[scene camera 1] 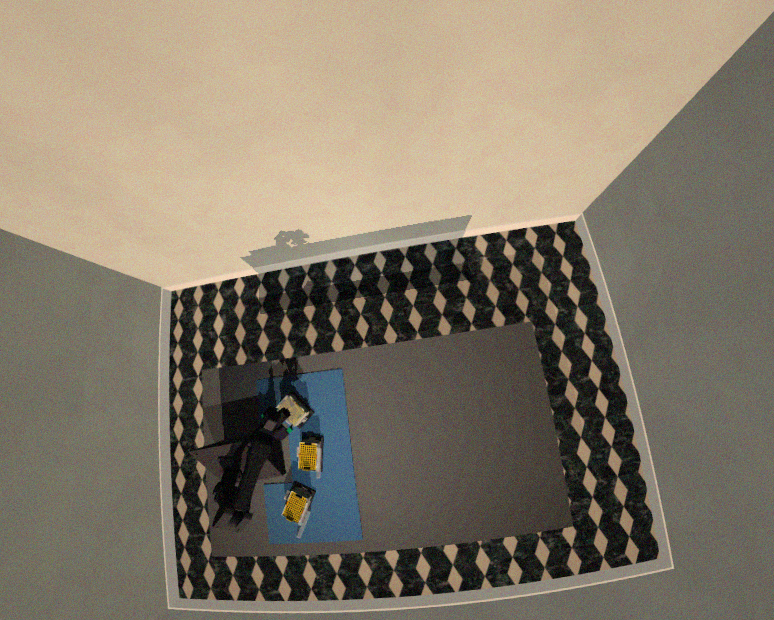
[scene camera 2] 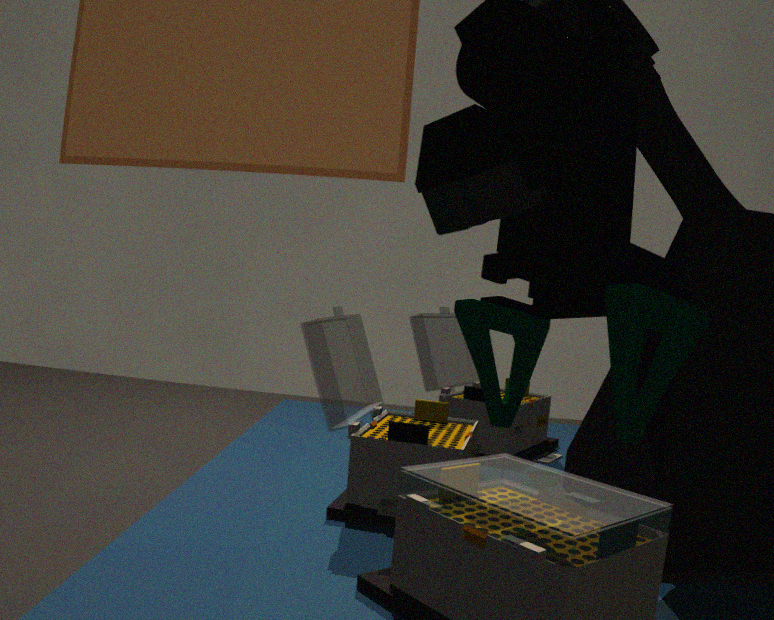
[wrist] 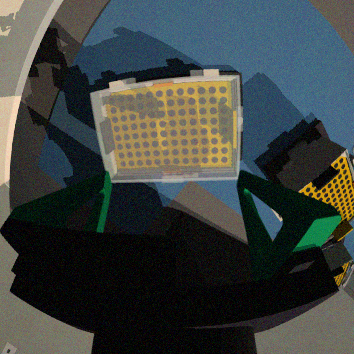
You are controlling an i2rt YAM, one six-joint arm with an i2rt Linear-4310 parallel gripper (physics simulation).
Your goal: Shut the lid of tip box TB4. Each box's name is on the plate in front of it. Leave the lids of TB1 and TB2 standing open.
I see my gripper (scene camera 2: 558, 434), a clear lid (scene camera 2: 579, 521) and a clear lid (scene camera 2: 338, 350).
My gripper shows as well in the wrist view (wrist: 173, 177).
